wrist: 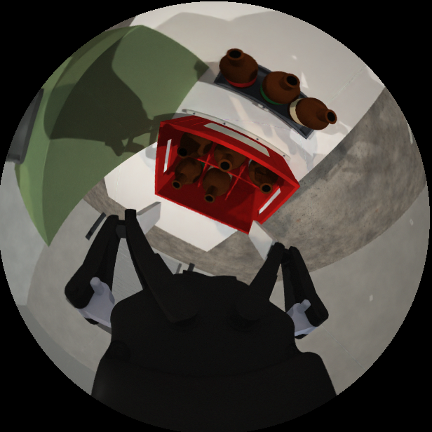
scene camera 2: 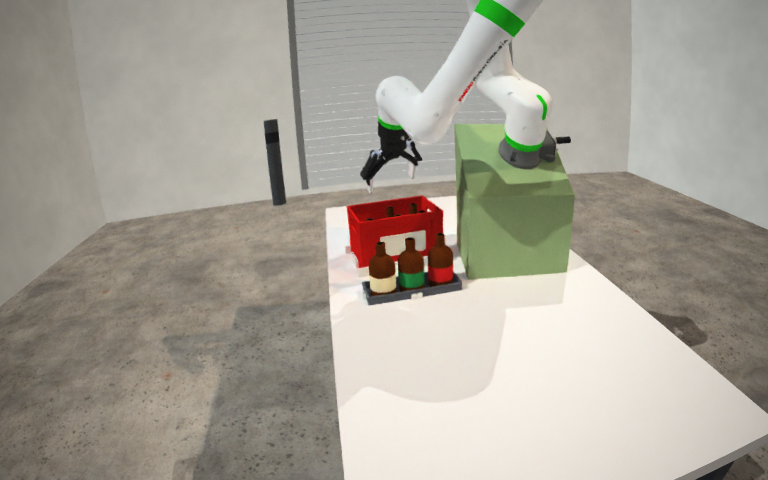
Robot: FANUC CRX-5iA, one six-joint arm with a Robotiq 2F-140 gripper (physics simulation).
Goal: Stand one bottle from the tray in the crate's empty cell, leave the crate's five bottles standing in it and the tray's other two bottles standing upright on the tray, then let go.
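Seen in the pictures: gripper, fingertip midpoint: [scene camera 2: 390, 183]; arm's base at its link origin: [scene camera 2: 520, 153].
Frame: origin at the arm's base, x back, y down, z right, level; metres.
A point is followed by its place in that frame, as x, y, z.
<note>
The red crate [scene camera 2: 369, 237] {-0.502, 0.234, -0.028} [wrist: 200, 204] stands on the table; several brown bottles stand in its cells. The empty cell [wrist: 243, 206] is at a corner, on the side away from the tray, in the wrist view. The dark tray [scene camera 2: 390, 297] {-0.462, 0.342, -0.218} [wrist: 306, 133] lies beside the crate and holds three upright brown bottles: one with a cream label [scene camera 2: 382, 274] {-0.479, 0.273, -0.208} [wrist: 314, 113], one with a green label [scene camera 2: 411, 266] {-0.398, 0.263, -0.197} [wrist: 281, 88] in the middle, and one with a red label [scene camera 2: 440, 261] {-0.313, 0.263, -0.182} [wrist: 239, 68]. My gripper [scene camera 2: 390, 181] {-0.419, 0.095, 0.075} [wrist: 206, 219] is open and empty, above the crate.
The green pedestal [scene camera 2: 518, 237] {-0.064, 0.226, -0.152} [wrist: 65, 165] under the arm's base stands beside the crate and tray. The white table [scene camera 2: 543, 384] {-0.176, 0.357, -0.650} has its edge close to the crate's other side. A dark post [scene camera 2: 275, 164] stands behind on the floor.
</note>
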